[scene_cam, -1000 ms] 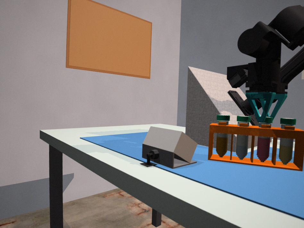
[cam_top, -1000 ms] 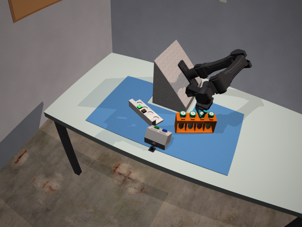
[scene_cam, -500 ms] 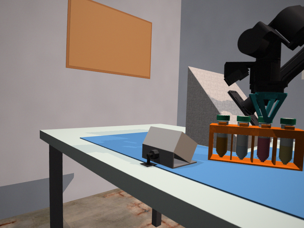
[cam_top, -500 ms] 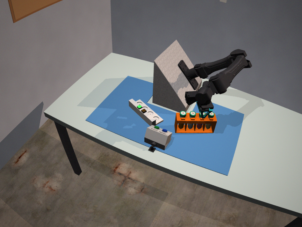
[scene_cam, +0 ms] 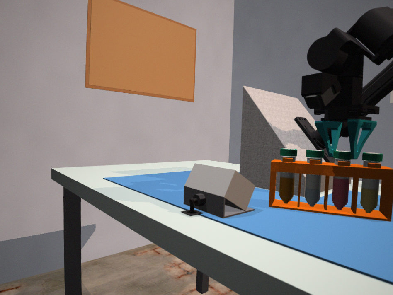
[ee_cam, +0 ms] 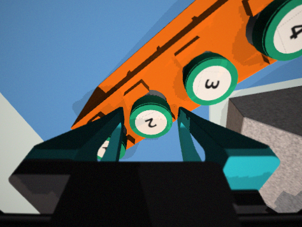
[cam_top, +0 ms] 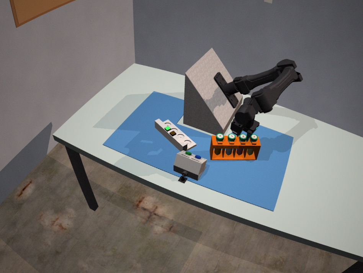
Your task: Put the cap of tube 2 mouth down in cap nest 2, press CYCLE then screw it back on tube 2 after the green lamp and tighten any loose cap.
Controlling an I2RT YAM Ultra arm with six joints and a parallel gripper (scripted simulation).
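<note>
My gripper is now right at the cap 2. From my hand the other things lie so: cap 3 (20 mm ahead, 50 mm to the right); then cap 4 (50 mm ahead, 90 mm to the right); then cap 1 (20 mm behind, 50 mm to the left).
</note>
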